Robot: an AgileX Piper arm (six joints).
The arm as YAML. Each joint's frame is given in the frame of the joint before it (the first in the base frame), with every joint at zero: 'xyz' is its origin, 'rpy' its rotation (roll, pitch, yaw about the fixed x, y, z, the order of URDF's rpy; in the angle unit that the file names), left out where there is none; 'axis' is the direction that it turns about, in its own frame. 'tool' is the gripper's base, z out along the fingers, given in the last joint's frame.
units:
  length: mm
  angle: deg
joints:
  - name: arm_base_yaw
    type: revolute
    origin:
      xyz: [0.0, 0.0, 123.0]
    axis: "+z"
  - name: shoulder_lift
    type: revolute
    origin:
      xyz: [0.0, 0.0, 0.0]
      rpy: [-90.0, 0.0, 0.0]
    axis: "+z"
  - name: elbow
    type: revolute
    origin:
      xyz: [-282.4, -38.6, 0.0]
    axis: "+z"
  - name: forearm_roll
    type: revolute
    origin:
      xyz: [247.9, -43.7, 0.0]
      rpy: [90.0, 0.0, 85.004]
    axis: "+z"
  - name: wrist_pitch
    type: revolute
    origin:
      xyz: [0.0, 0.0, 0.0]
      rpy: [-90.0, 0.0, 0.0]
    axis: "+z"
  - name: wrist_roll
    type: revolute
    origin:
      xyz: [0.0, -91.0, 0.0]
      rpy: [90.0, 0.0, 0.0]
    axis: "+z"
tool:
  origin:
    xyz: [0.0, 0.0, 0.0]
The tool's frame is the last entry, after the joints.
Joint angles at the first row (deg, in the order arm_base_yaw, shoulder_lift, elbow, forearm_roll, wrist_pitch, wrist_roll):
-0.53, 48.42, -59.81, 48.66, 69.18, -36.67
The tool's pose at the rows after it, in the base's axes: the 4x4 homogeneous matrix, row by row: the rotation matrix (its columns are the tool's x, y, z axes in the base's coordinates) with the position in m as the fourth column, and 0 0 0 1 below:
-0.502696 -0.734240 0.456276 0.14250; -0.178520 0.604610 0.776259 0.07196; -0.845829 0.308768 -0.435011 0.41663; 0 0 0 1
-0.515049 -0.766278 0.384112 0.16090; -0.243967 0.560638 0.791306 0.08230; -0.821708 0.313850 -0.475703 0.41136; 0 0 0 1
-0.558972 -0.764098 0.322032 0.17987; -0.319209 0.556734 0.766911 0.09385; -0.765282 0.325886 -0.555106 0.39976; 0 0 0 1
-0.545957 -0.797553 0.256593 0.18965; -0.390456 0.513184 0.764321 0.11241; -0.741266 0.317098 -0.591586 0.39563; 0 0 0 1
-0.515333 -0.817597 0.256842 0.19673; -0.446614 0.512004 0.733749 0.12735; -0.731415 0.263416 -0.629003 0.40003; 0 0 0 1
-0.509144 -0.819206 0.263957 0.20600; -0.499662 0.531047 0.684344 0.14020; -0.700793 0.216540 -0.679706 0.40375; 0 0 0 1
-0.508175 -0.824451 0.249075 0.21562; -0.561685 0.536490 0.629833 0.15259; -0.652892 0.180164 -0.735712 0.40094; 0 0 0 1
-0.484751 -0.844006 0.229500 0.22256; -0.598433 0.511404 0.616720 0.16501; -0.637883 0.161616 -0.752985 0.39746; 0 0 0 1
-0.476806 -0.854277 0.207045 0.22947; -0.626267 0.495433 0.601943 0.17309; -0.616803 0.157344 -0.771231 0.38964; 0 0 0 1
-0.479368 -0.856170 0.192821 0.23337; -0.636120 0.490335 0.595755 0.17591; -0.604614 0.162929 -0.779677 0.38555; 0 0 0 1
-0.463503 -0.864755 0.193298 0.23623; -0.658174 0.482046 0.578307 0.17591; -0.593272 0.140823 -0.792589 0.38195; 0 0 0 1
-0.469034 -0.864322 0.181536 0.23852; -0.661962 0.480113 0.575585 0.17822; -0.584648 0.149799 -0.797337 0.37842; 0 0 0 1
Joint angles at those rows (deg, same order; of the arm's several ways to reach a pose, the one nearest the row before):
0.75, 53.57, -62.85, 55.14, 69.83, -41.97
4.67, 58.39, -64.75, 53.79, 69.83, -43.17
9.08, 63.27, -66.52, 49.08, 69.22, -40.97
14.45, 67.03, -68.81, 46.60, 68.51, -40.34
19.26, 69.70, -72.56, 41.41, 66.80, -37.64
23.18, 72.89, -77.00, 34.92, 66.54, -33.25
26.28, 76.39, -80.49, 29.42, 67.70, -30.31
28.37, 79.07, -82.48, 27.95, 67.70, -30.58
29.32, 81.26, -83.15, 27.24, 67.70, -31.23
29.42, 82.37, -83.48, 27.24, 67.97, -31.53
29.42, 82.93, -83.48, 26.15, 68.05, -32.65
29.55, 83.66, -83.51, 26.31, 68.11, -32.65

